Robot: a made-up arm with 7 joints.
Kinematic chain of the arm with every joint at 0, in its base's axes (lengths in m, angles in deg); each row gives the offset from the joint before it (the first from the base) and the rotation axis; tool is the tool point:
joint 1: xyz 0 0 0.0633 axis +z
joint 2: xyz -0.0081 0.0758 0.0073 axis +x
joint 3: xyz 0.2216 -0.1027 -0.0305 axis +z
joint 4: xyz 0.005 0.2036 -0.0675 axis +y
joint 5: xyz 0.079 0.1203 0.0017 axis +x
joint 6: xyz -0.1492 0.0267 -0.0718 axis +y
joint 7: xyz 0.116 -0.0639 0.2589 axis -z
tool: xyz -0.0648 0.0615 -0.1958
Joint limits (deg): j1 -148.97..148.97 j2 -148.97..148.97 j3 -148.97..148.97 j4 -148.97..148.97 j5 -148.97..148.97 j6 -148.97..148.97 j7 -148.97..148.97
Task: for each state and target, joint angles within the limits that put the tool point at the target. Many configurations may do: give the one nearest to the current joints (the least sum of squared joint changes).
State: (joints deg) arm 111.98 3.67 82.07 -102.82 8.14 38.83 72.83
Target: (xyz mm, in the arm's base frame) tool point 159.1 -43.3 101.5
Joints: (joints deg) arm 132.16 2.47 106.41 -115.03 -2.89 26.69 81.66
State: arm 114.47 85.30 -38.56 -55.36 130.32 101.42 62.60
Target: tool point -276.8 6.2 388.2
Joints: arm 123.87 71.40 -19.42 -62.62 144.96 105.18 58.47
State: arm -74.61 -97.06 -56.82 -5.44 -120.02 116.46 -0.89
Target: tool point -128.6 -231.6 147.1
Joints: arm -103.64 -133.58 -36.46 -16.60 -91.37 128.19 27.27
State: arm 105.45 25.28 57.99 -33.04 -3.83 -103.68 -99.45
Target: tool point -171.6 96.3 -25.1
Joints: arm 67.39 35.18 23.92 -28.32 -4.75 -86.76 -103.24
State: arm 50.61 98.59 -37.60 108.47 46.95 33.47 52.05
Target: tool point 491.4 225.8 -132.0
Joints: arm 11.60 63.86 -89.39 97.54 69.93 -20.33 52.43
